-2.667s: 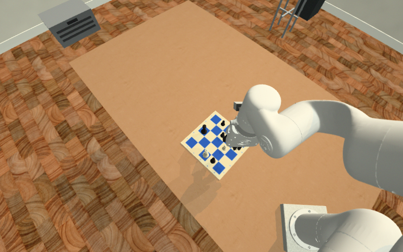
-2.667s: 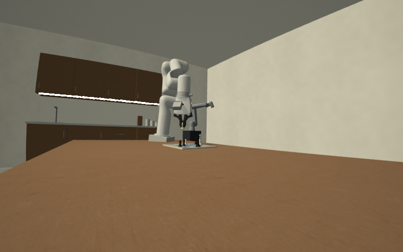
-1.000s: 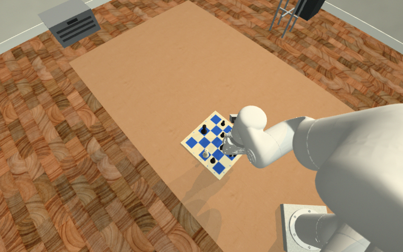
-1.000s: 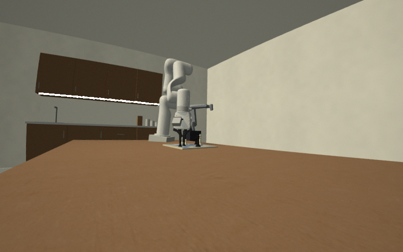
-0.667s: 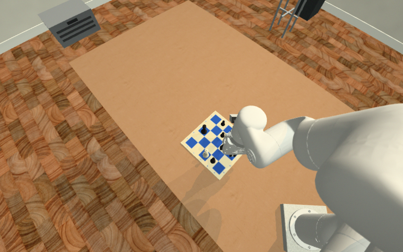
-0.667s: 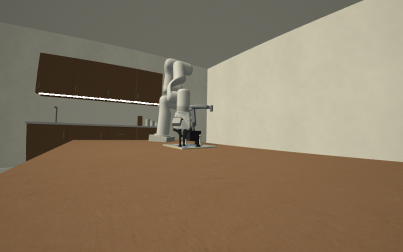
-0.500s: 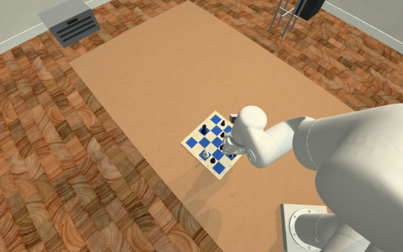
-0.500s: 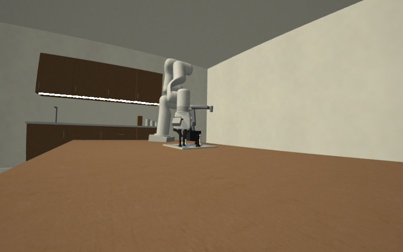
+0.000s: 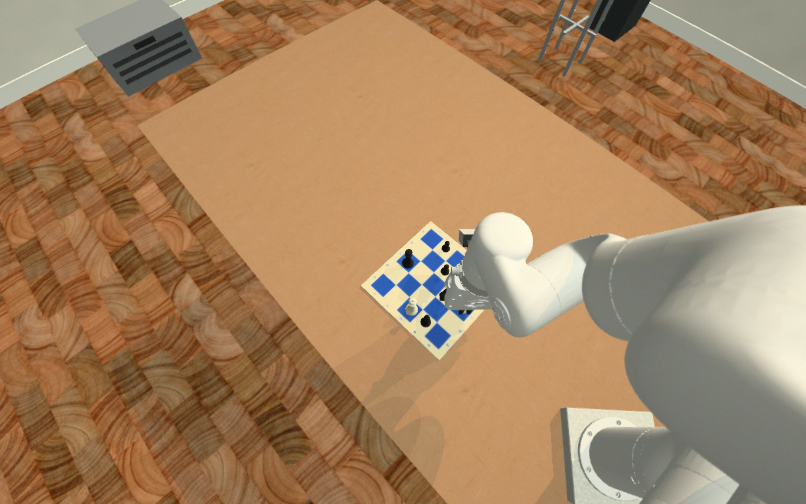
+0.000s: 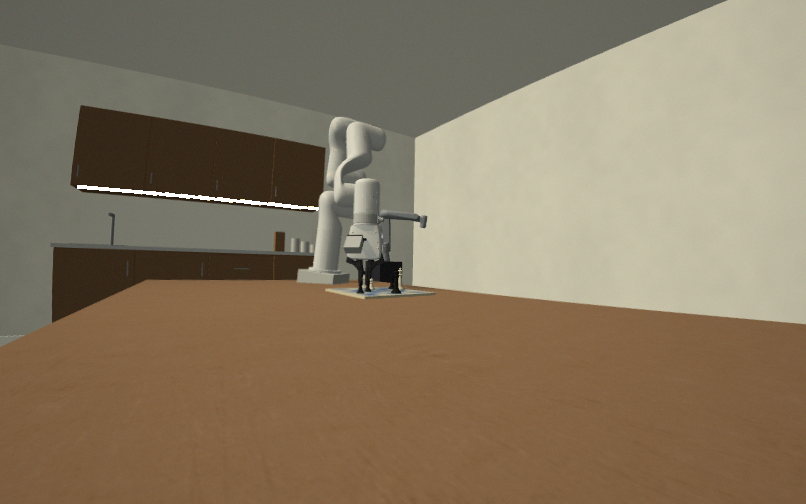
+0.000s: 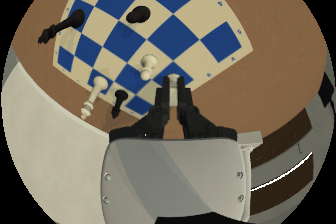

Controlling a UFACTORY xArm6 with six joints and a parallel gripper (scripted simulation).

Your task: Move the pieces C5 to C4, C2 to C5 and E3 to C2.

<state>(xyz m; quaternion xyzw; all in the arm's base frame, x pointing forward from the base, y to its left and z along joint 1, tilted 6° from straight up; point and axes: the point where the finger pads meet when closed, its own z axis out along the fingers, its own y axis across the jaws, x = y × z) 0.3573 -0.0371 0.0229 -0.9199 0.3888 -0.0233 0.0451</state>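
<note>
The white pawn lies 40 mm ahead of my hand and 20 mm below it. From my hand the other things lie so: blue-and-cream chessboard (80 mm ahead, 40 mm below); then white chess piece (70 mm ahead, 70 mm to the left); then black pawn (40 mm ahead, 70 mm to the left, 10 mm below).
</note>
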